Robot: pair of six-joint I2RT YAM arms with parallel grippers.
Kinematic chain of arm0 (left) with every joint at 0, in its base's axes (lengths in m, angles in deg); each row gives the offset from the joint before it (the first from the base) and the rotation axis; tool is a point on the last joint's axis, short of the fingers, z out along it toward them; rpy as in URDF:
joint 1: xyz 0 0 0.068 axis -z
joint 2: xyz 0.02 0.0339 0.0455 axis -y
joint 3: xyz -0.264 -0.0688 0 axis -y
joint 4: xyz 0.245 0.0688 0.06 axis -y
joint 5: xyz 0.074 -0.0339 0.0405 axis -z
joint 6: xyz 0.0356 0 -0.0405 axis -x
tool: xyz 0 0 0 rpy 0 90 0
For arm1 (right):
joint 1: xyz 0 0 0.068 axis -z
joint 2: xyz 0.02 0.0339 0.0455 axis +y
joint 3: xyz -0.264 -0.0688 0 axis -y
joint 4: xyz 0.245 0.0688 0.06 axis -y
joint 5: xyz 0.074 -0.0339 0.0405 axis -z
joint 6: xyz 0.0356 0 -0.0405 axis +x
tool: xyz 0 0 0 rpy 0 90 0
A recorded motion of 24 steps. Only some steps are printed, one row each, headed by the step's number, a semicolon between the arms.
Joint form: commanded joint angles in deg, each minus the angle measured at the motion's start. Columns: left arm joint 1, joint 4, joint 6, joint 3, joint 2, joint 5; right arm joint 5, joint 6, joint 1, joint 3, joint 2, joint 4.
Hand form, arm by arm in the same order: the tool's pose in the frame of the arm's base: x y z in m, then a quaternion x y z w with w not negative. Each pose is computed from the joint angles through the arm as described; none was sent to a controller.
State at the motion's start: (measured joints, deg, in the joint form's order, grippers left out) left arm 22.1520 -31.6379 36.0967 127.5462 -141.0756 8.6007; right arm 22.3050 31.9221 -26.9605 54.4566 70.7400 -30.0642
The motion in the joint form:
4: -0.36 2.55 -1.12 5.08 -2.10 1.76; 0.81 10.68 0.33 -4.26 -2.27 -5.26
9: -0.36 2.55 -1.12 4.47 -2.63 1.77; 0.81 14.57 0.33 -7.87 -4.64 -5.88
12: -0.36 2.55 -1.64 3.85 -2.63 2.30; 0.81 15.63 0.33 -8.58 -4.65 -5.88
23: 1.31 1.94 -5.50 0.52 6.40 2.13; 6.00 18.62 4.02 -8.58 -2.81 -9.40
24: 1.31 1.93 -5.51 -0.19 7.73 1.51; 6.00 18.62 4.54 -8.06 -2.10 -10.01
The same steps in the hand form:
4: 0.5242 -0.2165 0.2163 -0.06531 0.89972 -0.27333 0.33396; 0.2189 0.0942 0.2533 0.19127 0.91298 0.01721 0.35997
9: 0.5245 -0.2166 0.2077 -0.06656 0.90377 -0.26946 0.32583; 0.2070 0.0882 0.2417 0.21994 0.91127 0.01960 0.34760
12: 0.5237 -0.2166 0.2041 -0.06122 0.90605 -0.26946 0.32050; 0.2057 0.0875 0.2378 0.22752 0.91114 0.01908 0.34306
23: 0.4961 -0.2226 0.2681 -0.01313 0.88922 -0.27864 0.36260; 0.2098 0.0705 0.2292 0.28261 0.89837 -0.04722 0.33292
24: 0.4926 -0.2206 0.2760 -0.01494 0.88713 -0.27639 0.36931; 0.2119 0.0692 0.2289 0.28548 0.89907 -0.05296 0.32767

